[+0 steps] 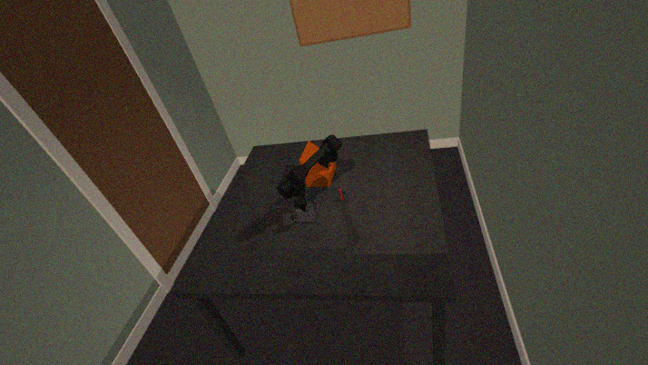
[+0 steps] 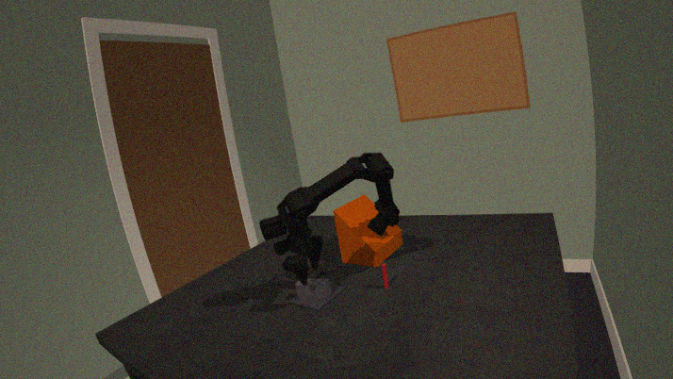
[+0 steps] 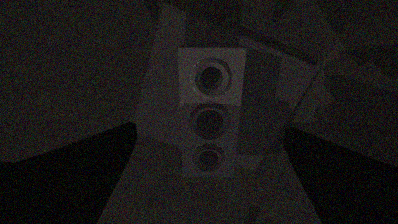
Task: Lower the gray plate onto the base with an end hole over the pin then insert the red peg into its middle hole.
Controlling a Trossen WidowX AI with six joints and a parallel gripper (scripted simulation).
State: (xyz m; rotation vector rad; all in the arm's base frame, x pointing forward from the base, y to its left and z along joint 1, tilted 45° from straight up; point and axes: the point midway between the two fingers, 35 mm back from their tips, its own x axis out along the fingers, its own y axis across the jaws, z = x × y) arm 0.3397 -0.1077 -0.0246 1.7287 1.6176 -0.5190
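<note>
Now: gripper tip 3 cm above the gray plate. Also, from my gripper tip: red peg 20 cm to the left, 9 cm behind, 3 cm below; dark base 6 cm below, 2 cm to the left, 1 cm behind.
</note>
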